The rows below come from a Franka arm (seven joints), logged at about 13 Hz.
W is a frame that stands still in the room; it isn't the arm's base.
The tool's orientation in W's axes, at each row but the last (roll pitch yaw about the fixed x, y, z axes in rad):
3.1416 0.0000 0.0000
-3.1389 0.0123 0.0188
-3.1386 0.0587 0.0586
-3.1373 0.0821 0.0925
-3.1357 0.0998 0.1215
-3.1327 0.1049 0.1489
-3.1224 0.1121 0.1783
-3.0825 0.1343 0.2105
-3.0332 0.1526 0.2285
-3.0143 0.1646 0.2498
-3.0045 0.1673 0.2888
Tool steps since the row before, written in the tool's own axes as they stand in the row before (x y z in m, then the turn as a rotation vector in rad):
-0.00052 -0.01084 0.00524 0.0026 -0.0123 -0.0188
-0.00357 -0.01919 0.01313 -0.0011 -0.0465 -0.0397
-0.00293 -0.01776 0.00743 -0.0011 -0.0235 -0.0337
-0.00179 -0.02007 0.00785 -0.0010 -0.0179 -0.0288
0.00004 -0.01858 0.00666 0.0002 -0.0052 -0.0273
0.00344 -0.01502 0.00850 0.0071 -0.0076 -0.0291
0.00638 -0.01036 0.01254 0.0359 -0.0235 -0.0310
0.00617 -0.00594 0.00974 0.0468 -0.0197 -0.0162
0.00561 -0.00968 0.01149 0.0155 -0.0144 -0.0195
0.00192 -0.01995 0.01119 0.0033 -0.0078 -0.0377
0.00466 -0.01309 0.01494 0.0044 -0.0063 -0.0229
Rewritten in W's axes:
-0.00052 0.01084 -0.00524 0.0026 0.0123 0.0188
-0.00409 0.01915 -0.01303 -0.0015 0.0464 0.0398
-0.00439 0.01755 -0.00719 -0.0005 0.0234 0.0338
-0.00427 0.01979 -0.00759 -0.0003 0.0178 0.0289
-0.00286 0.01841 -0.00652 0.0023 0.0054 0.0272
0.00028 0.01531 -0.00868 0.0089 0.0088 0.0283
0.00300 0.01131 -0.01298 0.0345 0.0295 0.0272
0.00339 0.00738 -0.01011 0.0437 0.0285 0.0109
0.00140 0.01148 -0.01111 0.0153 0.0161 0.0183
-0.00477 0.02067 -0.00877 0.0085 0.0052 0.0373
-0.00195 0.01508 -0.01361 0.0070 0.0053 0.0225

